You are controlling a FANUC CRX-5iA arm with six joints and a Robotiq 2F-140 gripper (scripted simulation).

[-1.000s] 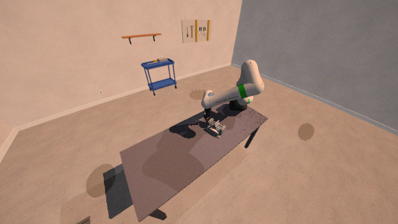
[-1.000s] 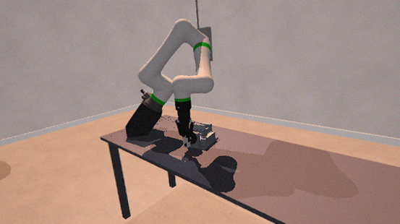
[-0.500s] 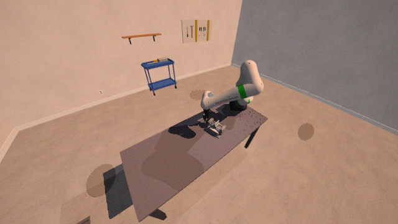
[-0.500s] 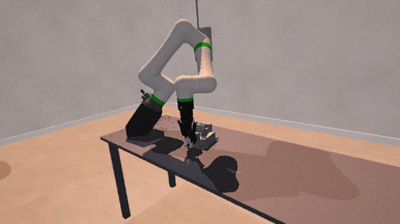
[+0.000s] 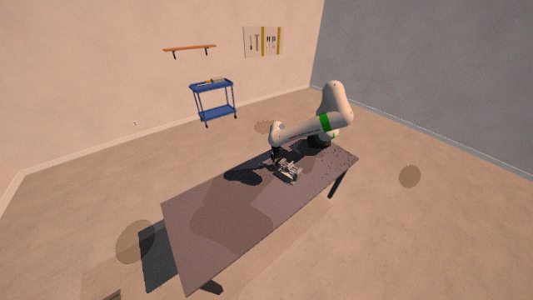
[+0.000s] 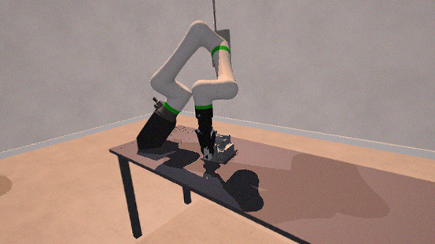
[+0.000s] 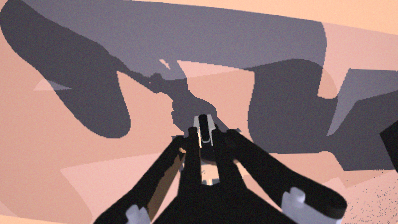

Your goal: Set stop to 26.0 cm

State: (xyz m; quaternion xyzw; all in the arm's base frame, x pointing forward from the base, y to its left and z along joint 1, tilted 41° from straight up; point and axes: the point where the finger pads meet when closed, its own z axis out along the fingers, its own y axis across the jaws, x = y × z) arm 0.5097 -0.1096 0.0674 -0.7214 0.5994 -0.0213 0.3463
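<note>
My gripper is now 6 cm past the grey stop fixture, 13 cm to the right of it and 2 cm below it. The rest, counted from my hand: handwheel 1 cm behind, 2 cm to the left, 1 cm below.
</note>
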